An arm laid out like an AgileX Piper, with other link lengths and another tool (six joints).
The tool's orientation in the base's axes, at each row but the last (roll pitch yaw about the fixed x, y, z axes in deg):
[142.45 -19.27 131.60]
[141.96 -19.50 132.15]
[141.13 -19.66 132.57]
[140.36 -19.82 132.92]
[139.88 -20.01 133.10]
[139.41 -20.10 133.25]
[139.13 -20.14 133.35]
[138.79 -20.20 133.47]
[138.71 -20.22 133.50]
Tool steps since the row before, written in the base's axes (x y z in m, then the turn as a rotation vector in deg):
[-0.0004 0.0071 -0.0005 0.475 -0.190 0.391]
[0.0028 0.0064 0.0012 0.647 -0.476 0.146]
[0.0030 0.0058 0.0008 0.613 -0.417 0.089]
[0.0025 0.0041 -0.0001 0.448 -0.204 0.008]
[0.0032 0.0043 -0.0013 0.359 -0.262 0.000]
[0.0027 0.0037 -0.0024 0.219 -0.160 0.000]
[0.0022 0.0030 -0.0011 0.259 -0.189 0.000]
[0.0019 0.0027 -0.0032 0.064 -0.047 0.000]
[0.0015 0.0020 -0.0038 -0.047 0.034 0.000]
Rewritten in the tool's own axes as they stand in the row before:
[0.0051 0.0021 0.0045 -0.303 0.499 -0.273]
[0.0031 0.0051 0.0038 -0.693 0.373 -0.217]
[0.0024 0.0048 0.0038 -0.650 0.337 -0.148]
[0.0012 0.0032 0.0034 -0.425 0.249 -0.004]
[0.0005 0.0030 0.0046 -0.410 0.160 -0.061]
[0.0000 0.0018 0.0049 -0.250 0.097 -0.037]
[0.0003 0.0019 0.0034 -0.296 0.115 -0.044]
[-0.0005 0.0003 0.0046 -0.073 0.028 -0.011]
[-0.0009 -0.0006 0.0044 0.054 -0.021 0.008]

